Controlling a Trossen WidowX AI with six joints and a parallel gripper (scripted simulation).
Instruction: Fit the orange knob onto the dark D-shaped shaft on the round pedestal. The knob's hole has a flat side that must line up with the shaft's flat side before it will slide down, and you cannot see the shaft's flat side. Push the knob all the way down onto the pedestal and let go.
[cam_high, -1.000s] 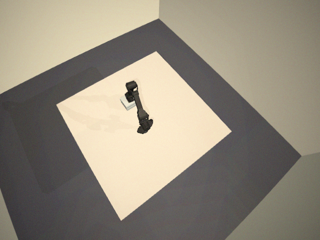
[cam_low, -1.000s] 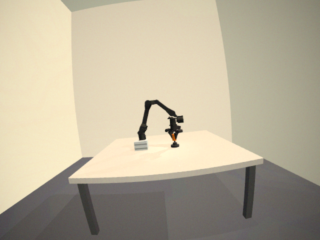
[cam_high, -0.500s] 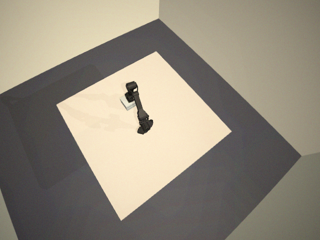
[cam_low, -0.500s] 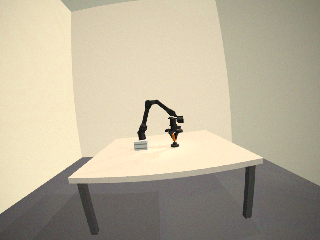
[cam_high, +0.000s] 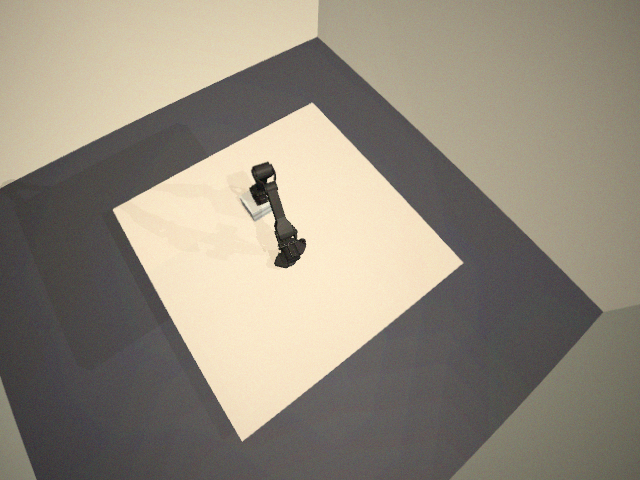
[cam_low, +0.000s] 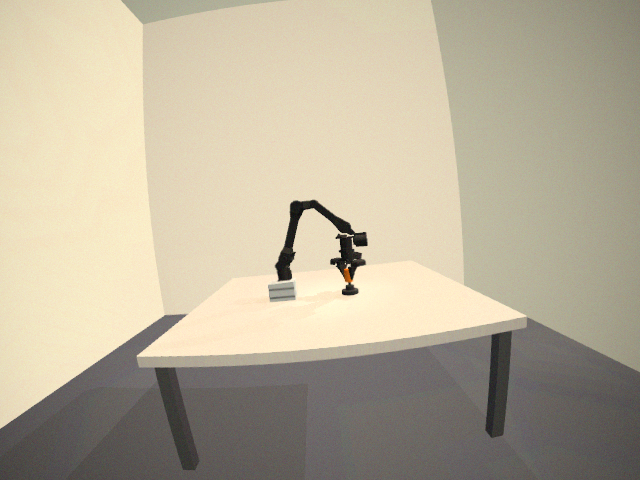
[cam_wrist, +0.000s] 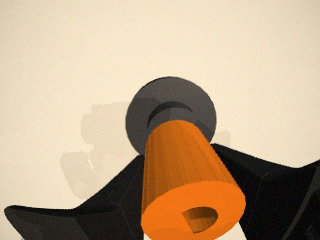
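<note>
Now: the orange knob 20 mm above my gripper tip. From my gripper tip the other things lie so: round pedestal (40 mm below).
</note>
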